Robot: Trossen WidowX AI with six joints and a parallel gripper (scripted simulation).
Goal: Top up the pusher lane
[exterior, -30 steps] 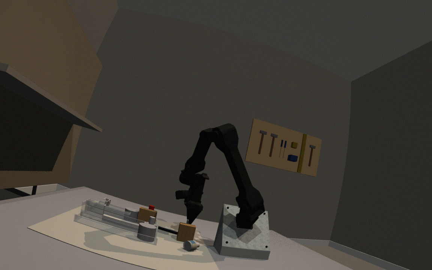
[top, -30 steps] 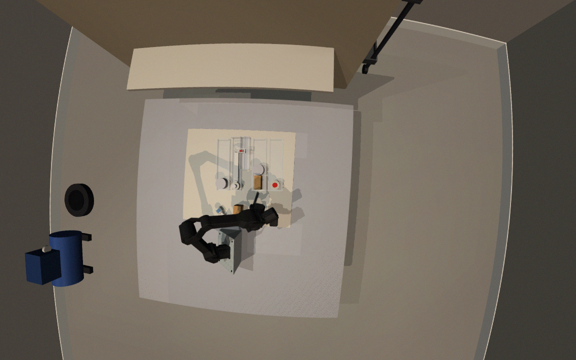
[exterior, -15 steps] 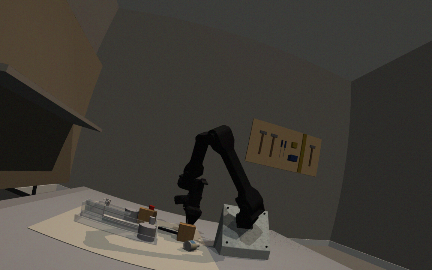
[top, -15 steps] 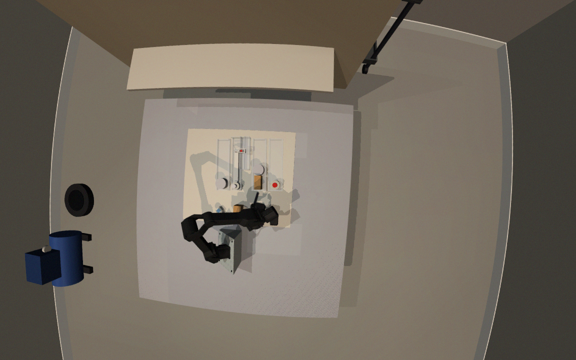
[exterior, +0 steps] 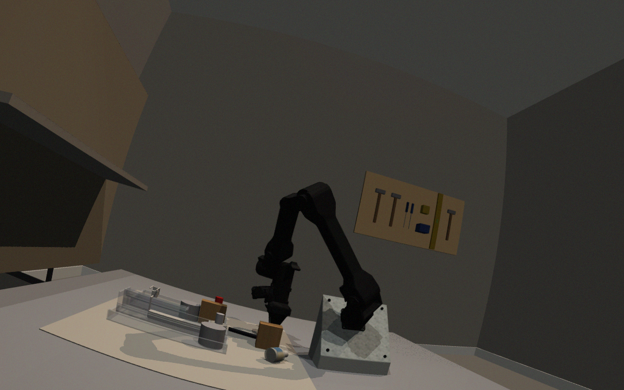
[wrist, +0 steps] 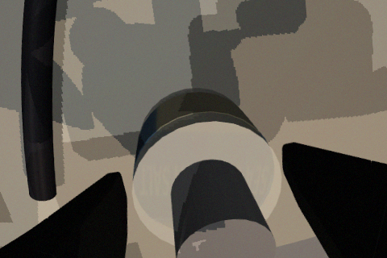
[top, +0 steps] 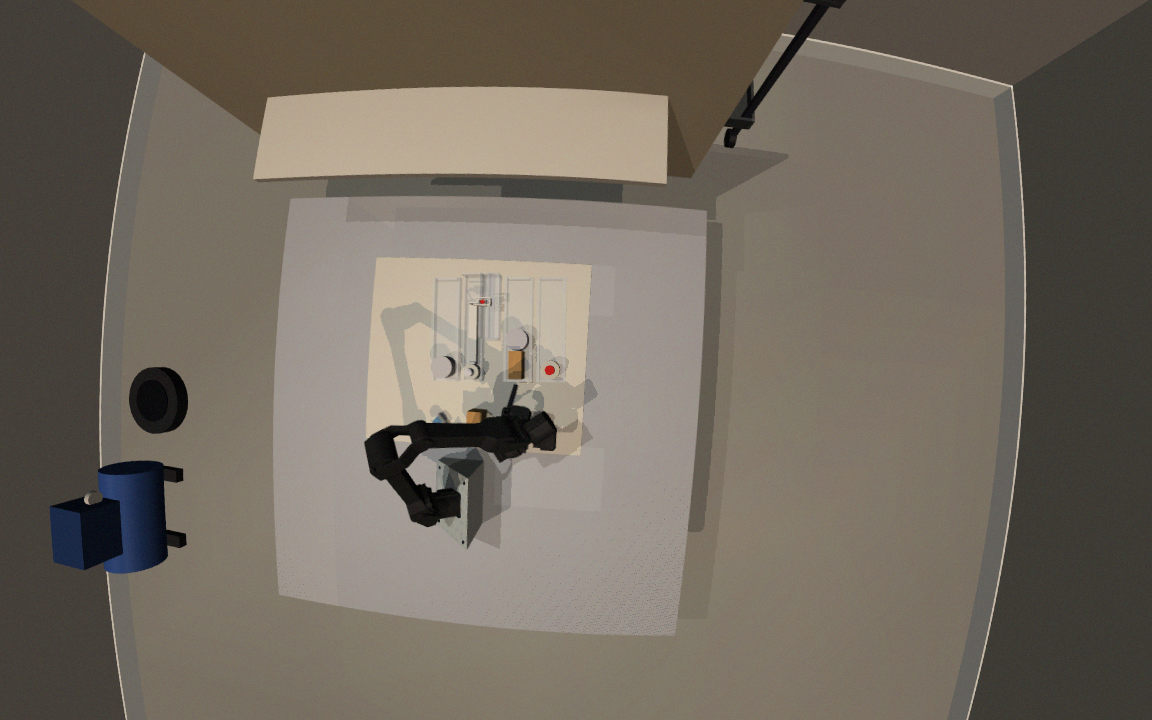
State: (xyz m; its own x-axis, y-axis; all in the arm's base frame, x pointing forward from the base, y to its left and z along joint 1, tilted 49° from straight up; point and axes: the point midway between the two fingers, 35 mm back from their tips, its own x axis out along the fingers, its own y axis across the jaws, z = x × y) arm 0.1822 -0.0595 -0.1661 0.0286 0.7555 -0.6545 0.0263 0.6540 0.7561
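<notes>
Right now the black rod is 60 mm ahead of my gripper tip, 50 mm to the left of it and 20 mm below it. The rest, counted from my gripper tip: grey pusher plate (270 mm ahead, 120 mm to the left, 20 mm above).
</notes>
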